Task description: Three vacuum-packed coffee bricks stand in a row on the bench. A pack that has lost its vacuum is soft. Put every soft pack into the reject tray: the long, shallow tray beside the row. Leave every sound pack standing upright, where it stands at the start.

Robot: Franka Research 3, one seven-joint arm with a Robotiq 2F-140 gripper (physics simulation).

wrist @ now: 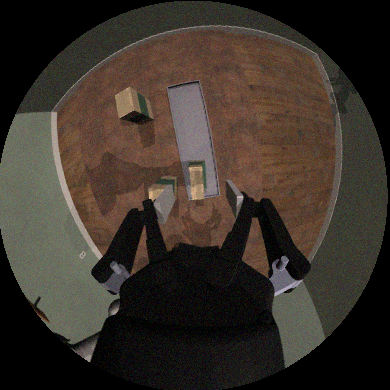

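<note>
One coffee brick [196, 181], tan with a green band, is at the near end of the long grey reject tray [189, 117], within its outline; whether it stands or lies is hard to tell. A second brick [158, 191] is at the left, partly hidden behind the left finger. A third brick [131, 104] stands on the bench farther away, left of the tray. My gripper [199, 190] is open and empty above the bench, with its fingers on either side of the view of the brick in the tray. The softness of the packs cannot be seen.
The brown bench [280, 125] has a pale raised edge around it. Shadows of the arm and gripper fall across the bench at the left and near the tray's near end. Green floor shows beyond the left edge.
</note>
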